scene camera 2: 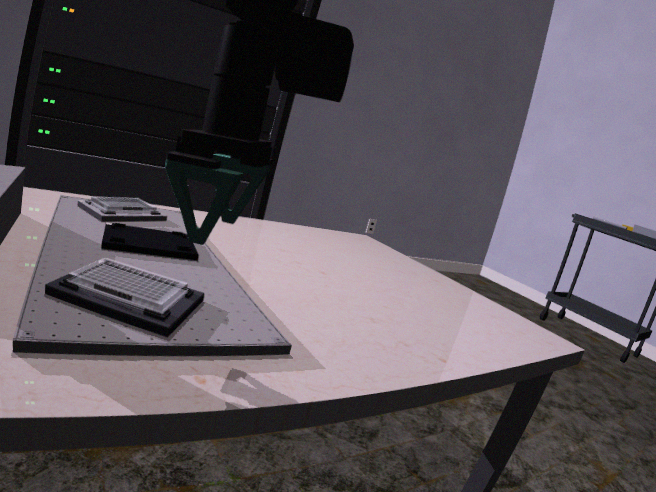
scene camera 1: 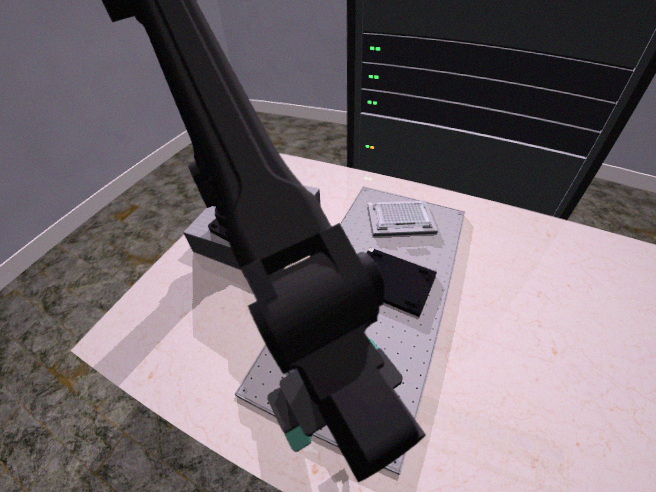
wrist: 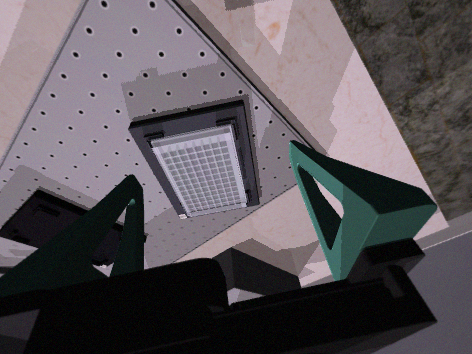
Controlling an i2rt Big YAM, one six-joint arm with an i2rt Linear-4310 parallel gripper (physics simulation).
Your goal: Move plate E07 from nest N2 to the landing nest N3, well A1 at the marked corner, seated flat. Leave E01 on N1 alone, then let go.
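A clear plate (scene camera 2: 129, 283) (wrist: 202, 172) sits on the near dark nest (scene camera 2: 186, 306) (wrist: 190, 118); the arm hides both in scene camera 1. The middle black nest (scene camera 1: 405, 280) (scene camera 2: 148, 242) (wrist: 42, 216) is bare, with a small white mark at one corner in scene camera 1. Another plate (scene camera 1: 402, 214) (scene camera 2: 121, 203) sits on the far light grey nest (scene camera 1: 405, 231) (scene camera 2: 132, 217). Plate and nest names are not readable. My gripper (scene camera 1: 335, 391) (scene camera 2: 214, 231) (wrist: 213, 165) is open and empty, above the near end of the board, its fingers apart from the near plate.
The three nests stand on a perforated board (scene camera 1: 405, 341) (scene camera 2: 249, 317) (wrist: 110, 40) on the table (scene camera 1: 529, 317) (scene camera 2: 339, 296). A grey block (scene camera 1: 204, 238) stands left of the board in scene camera 1. A dark rack (scene camera 1: 476, 132) is behind the table, and a cart (scene camera 2: 598, 312) stands far right.
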